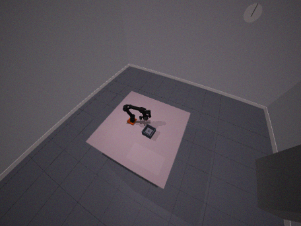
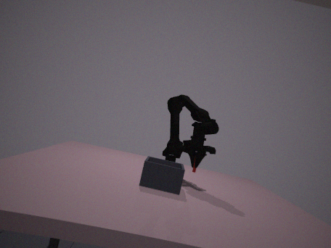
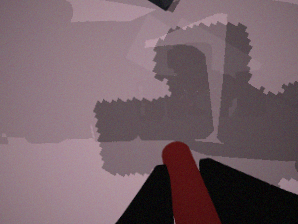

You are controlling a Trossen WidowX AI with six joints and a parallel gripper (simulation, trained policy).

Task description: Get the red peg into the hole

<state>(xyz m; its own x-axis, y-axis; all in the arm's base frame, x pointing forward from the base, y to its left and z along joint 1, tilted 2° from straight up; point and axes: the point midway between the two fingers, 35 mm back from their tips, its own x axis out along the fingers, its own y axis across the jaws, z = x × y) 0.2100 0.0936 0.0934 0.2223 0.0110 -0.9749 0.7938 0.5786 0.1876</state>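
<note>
The box is 15 cm to the right of my gripper tip, 12 cm ahead of it and 6 cm below it. From my gripper tip the other things lie so: red peg: 2 cm above, 1 cm behind.
</note>
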